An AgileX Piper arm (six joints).
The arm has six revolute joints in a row. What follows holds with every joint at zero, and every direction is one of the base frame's.
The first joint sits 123 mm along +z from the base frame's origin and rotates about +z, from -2.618 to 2.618 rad.
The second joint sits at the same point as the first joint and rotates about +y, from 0 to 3.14 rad.
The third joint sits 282.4 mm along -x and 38.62 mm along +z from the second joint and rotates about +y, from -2.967 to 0 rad.
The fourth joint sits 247.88 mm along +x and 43.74 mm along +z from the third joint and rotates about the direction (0.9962, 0, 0.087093), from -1.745 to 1.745 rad.
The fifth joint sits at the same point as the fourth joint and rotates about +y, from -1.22 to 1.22 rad.
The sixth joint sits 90.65 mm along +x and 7.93 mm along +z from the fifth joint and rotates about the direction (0.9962, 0, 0.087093), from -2.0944 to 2.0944 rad.
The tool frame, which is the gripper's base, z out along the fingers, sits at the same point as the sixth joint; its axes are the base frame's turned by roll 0, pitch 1.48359 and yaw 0 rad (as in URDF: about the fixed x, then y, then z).
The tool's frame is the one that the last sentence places.
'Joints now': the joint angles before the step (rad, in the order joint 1, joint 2, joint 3, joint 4, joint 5, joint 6). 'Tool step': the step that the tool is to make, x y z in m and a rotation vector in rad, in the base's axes. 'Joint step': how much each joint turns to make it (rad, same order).
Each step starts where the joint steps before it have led.
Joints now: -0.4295, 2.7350, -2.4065, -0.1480, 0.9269, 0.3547
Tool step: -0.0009, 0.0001, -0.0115, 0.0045, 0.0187, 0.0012
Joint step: 0.0000, 0.0210, -0.0005, -0.0039, -0.0016, 0.0000
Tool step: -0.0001, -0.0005, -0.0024, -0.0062, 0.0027, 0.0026
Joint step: 0.0000, 0.0044, 0.0008, -0.0072, -0.0053, 0.0001
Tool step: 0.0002, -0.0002, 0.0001, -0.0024, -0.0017, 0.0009
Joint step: 0.0000, 0.0004, -0.0007, -0.0016, -0.0022, -0.0002
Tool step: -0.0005, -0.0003, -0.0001, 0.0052, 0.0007, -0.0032
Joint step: -0.0014, -0.0006, 0.0010, 0.0046, 0.0024, 0.0002
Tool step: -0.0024, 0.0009, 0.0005, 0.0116, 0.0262, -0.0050
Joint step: 0.0000, -0.0030, 0.0004, 0.0009, 0.0316, 0.0001
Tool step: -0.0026, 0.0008, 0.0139, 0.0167, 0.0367, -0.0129
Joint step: 0.0001, -0.0127, -0.0340, 0.0035, 0.0879, -0.0010
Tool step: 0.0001, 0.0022, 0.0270, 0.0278, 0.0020, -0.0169
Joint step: 0.0008, -0.0186, -0.0713, 0.0277, 0.1041, -0.0012
